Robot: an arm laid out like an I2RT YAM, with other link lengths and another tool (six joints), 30 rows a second.
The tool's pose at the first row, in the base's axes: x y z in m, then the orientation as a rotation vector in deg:
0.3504, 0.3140, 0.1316, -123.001, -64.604, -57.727
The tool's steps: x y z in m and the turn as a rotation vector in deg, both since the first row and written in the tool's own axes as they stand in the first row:
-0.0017, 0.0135, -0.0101, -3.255, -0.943, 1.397
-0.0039, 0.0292, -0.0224, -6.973, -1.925, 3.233
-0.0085, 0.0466, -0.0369, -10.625, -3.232, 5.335
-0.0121, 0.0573, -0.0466, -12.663, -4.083, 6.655
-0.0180, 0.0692, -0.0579, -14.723, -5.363, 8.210
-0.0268, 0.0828, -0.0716, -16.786, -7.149, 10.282
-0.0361, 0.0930, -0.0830, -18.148, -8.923, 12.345
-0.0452, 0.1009, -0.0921, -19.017, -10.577, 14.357
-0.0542, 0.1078, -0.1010, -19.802, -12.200, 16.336
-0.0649, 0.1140, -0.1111, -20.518, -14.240, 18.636
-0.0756, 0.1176, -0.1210, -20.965, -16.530, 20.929
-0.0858, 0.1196, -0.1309, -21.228, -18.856, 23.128
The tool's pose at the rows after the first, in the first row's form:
0.3574, 0.2989, 0.1350, -126.732, -62.451, -58.687
0.3652, 0.2809, 0.1390, -130.973, -59.531, -59.731
0.3727, 0.2593, 0.1423, -135.447, -56.310, -60.226
0.3768, 0.2451, 0.1442, -138.055, -54.316, -60.279
0.3804, 0.2281, 0.1451, -141.050, -52.158, -59.765
0.3834, 0.2071, 0.1449, -144.530, -49.500, -58.421
0.3842, 0.1893, 0.1433, -147.402, -47.066, -56.509
0.3840, 0.1744, 0.1407, -149.732, -44.806, -54.337
0.3831, 0.1602, 0.1381, -151.908, -42.574, -52.116
0.3805, 0.1448, 0.1350, -154.320, -40.083, -49.180
0.3758, 0.1309, 0.1320, -156.610, -37.776, -45.733
0.3699, 0.1180, 0.1296, -158.672, -35.646, -42.122

